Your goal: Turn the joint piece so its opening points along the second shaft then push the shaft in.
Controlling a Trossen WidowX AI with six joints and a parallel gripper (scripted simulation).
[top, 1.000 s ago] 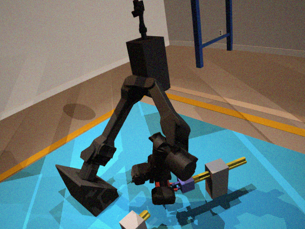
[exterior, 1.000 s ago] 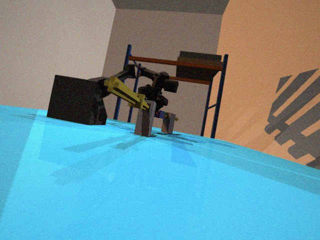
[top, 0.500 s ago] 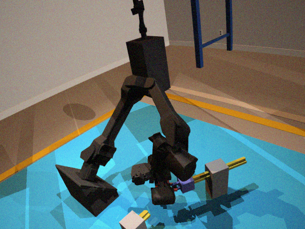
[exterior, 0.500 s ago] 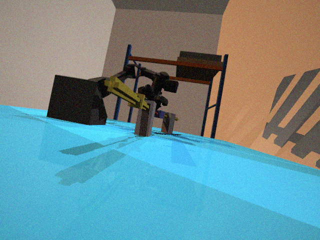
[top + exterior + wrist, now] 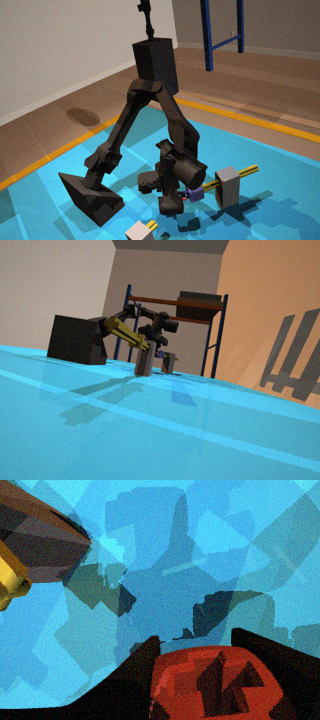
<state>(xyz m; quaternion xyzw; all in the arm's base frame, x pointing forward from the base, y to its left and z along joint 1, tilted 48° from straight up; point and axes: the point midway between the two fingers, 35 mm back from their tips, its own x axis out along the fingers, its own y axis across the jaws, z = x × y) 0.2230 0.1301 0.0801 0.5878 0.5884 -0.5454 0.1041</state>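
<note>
My gripper tip is now 10 mm short of the red square joint piece, 20 mm to the right of it and 30 mm below it.
</note>
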